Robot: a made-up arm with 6 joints.
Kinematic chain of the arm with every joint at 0, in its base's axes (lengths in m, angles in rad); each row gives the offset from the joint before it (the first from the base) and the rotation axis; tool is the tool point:
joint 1: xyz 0 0 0.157 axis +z
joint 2: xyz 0 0.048 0 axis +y
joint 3: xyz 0 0 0.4 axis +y
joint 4: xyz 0 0 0.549 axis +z
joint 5: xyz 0 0 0 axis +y
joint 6: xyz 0 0 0.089 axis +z
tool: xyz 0 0 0
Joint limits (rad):
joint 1: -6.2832..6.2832
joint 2: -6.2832..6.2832
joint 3: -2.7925..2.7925
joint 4: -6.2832..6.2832
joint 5: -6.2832..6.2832
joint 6: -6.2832..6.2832
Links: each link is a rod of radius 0.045 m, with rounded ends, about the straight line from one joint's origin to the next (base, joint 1, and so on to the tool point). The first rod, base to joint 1, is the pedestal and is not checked.
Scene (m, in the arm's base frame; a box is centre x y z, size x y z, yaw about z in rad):
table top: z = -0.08
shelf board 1: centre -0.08 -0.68 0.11 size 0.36 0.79 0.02 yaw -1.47
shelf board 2: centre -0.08 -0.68 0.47 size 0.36 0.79 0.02 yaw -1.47
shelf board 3: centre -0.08 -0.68 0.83 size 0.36 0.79 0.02 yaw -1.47
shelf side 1: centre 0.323 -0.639 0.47 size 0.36 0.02 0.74 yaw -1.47
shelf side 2: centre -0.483 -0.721 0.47 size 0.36 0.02 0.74 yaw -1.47
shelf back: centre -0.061 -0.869 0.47 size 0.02 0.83 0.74 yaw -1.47
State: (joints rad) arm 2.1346 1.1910 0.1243 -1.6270 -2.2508 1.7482
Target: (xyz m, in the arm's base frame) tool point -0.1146 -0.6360 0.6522
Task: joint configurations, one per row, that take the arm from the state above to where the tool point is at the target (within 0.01 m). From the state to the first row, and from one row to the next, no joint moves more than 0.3 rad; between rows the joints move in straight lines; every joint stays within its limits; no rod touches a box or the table.
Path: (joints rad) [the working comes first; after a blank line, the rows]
Joints at the target: 1.5803 -0.3925 -0.9104 -1.4824 -2.1817 1.7482
Straight joint move there: touches shelf board 3.

1: 2.0266 1.0269 -0.1531 -1.5897 -2.2740 1.7482
2: 1.9186 0.8627 -0.4305 -1.5524 -2.2973 1.7482
3: 1.8105 0.6986 -0.7079 -1.5151 -2.3205 1.7482
4: 1.7025 0.5344 -0.9854 -1.4778 -2.3438 1.7482
5: 1.5945 0.3703 -1.2628 -1.4405 -2.3670 1.7482
6: 1.4865 0.2062 -1.5402 -1.4032 -2.3902 1.7482
7: 1.5177 0.0066 -1.3302 -1.4296 -2.3207 1.7482
8: 1.5490 -0.1929 -1.1203 -1.4560 -2.2512 1.7482
9: 1.5803 -0.3925 -0.9104 -1.4824 -2.1817 1.7482

